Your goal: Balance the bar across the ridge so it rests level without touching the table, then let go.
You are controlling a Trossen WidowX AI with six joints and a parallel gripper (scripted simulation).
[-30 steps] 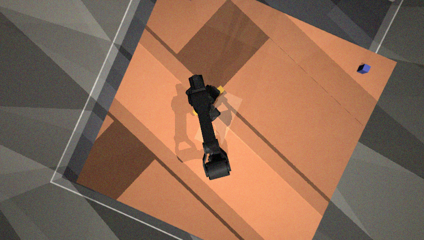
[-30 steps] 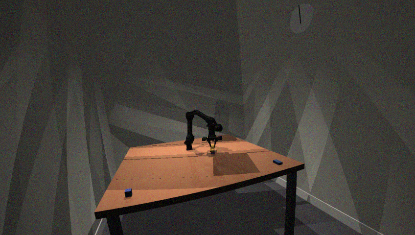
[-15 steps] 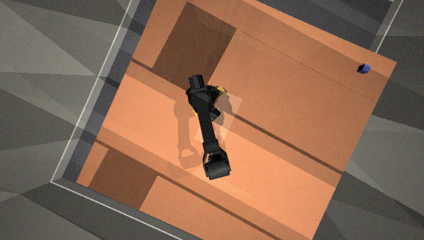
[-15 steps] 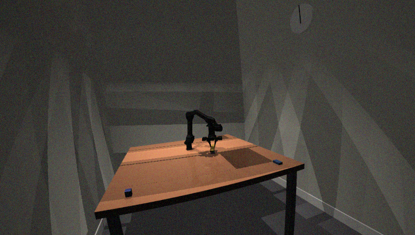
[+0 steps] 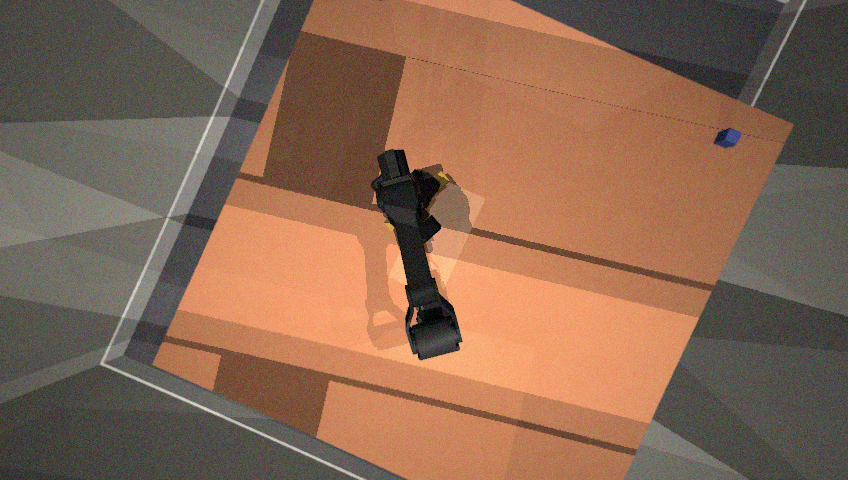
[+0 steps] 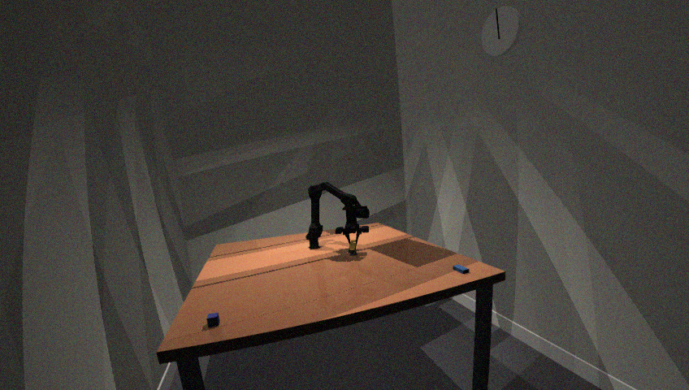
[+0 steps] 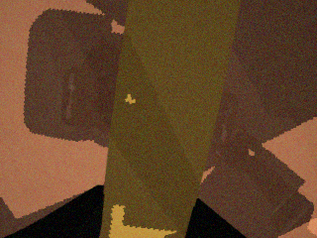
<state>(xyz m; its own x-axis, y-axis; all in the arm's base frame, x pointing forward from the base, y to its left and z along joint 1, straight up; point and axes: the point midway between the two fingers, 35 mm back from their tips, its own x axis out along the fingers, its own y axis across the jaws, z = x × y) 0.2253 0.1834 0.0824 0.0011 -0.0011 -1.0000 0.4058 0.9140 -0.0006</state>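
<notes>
Right now my gripper tip is 3 cm short of the yellow bar and 1 cm to the left of it. Also, from my gripper tip: blue cube: 51 cm ahead, 68 cm to the right, 3 cm below; then ridge: 3 cm ahead, 1 cm to the right, 1 cm below; then flat blue block: 51 cm ahead, 32 cm to the left, 4 cm below.
</notes>
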